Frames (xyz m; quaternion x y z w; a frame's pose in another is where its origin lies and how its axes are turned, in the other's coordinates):
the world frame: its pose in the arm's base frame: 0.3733 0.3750 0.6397 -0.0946 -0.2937 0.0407 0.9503
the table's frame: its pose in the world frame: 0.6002 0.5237 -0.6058 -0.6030 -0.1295 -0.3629 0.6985
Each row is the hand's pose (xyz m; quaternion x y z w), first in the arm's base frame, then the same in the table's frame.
Working: the arm's base frame: its pose in the table's frame: -0.5081 -1.0559 -0.9832 0.5273 0.3871 0.4813 0.5835

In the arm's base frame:
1: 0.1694 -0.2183 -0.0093 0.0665 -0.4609 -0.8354 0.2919
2: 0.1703 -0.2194 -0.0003 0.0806 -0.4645 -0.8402 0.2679
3: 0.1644 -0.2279 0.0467 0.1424 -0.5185 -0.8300 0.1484
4: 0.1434 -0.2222 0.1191 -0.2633 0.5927 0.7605 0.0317
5: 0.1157 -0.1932 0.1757 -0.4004 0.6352 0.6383 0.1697
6: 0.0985 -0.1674 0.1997 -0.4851 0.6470 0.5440 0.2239
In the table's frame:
1: -0.4434 -0.8851 -1.1907 0.0912 0.3166 -0.6157 0.7158
2: -0.4344 -0.8864 -1.1905 0.0866 0.3145 -0.6374 0.6980
3: -0.3894 -0.9033 -1.1924 0.0896 0.2611 -0.7414 0.6117
4: -0.3258 -0.9414 -1.1775 0.1278 0.1696 -0.8735 0.4381
5: -0.2825 -0.9826 -1.1422 0.2028 0.0929 -0.9440 0.2430
6: -0.2675 -1.0056 -1.1143 0.2658 0.0561 -0.9541 0.1259

